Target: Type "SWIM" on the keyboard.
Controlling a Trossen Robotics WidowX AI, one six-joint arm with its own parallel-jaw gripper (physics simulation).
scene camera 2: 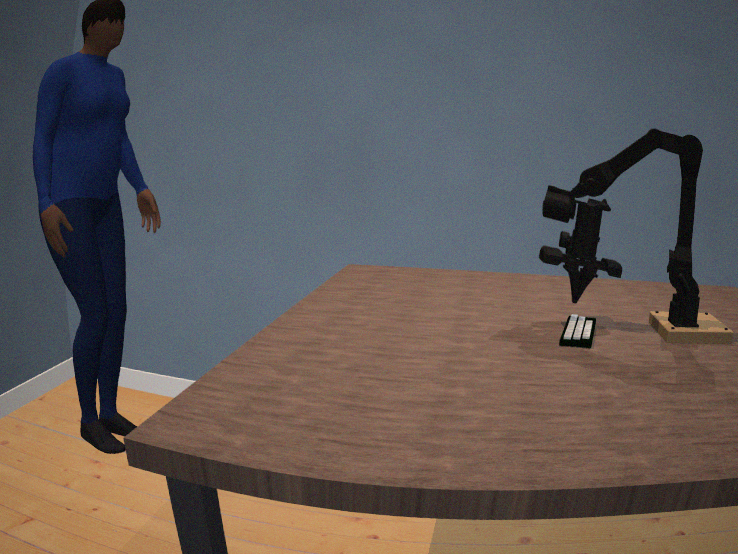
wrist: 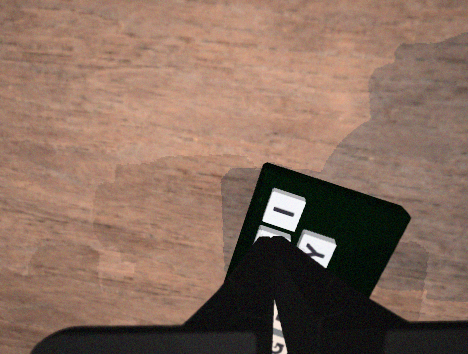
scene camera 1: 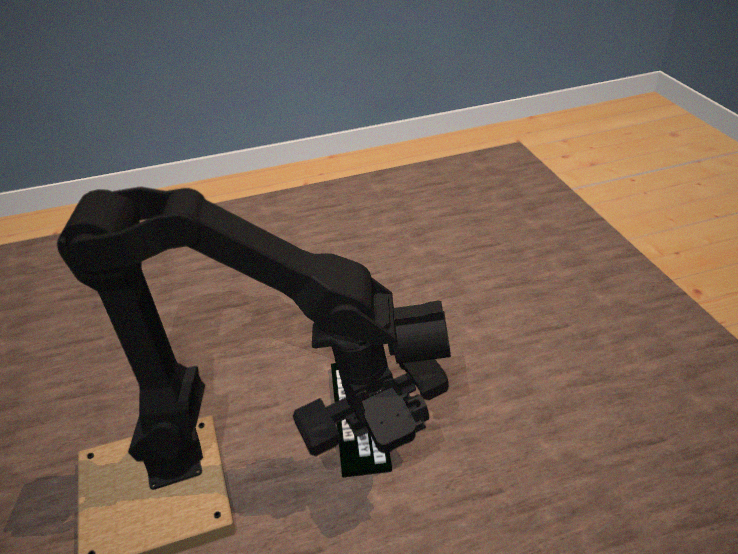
I see my gripper and a dark green keyboard.
My gripper is seen too in scene camera 2 and in the wrist view.
